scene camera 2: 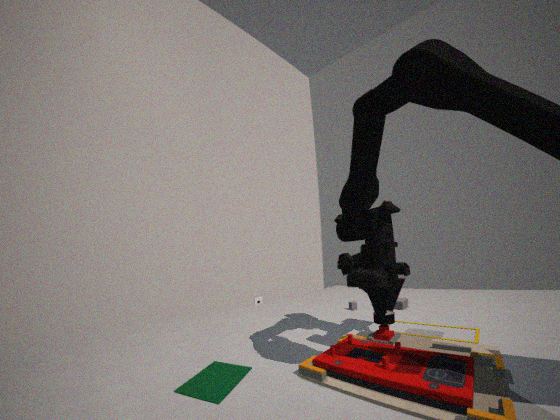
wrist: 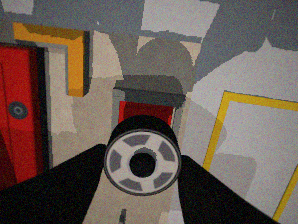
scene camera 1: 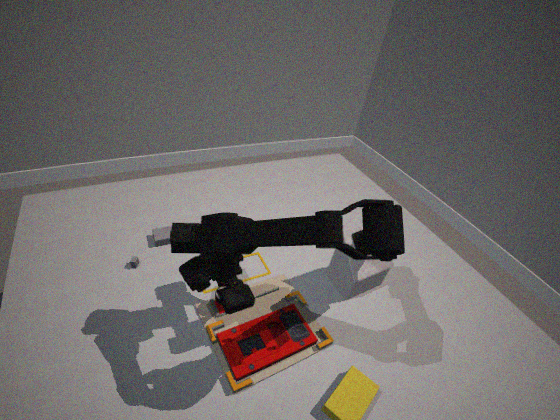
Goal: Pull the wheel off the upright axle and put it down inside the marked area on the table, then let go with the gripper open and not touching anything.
Labels:
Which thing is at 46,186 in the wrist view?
The gripper.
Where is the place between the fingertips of the gripper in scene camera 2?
At 384,317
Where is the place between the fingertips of the gripper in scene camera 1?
At 224,295

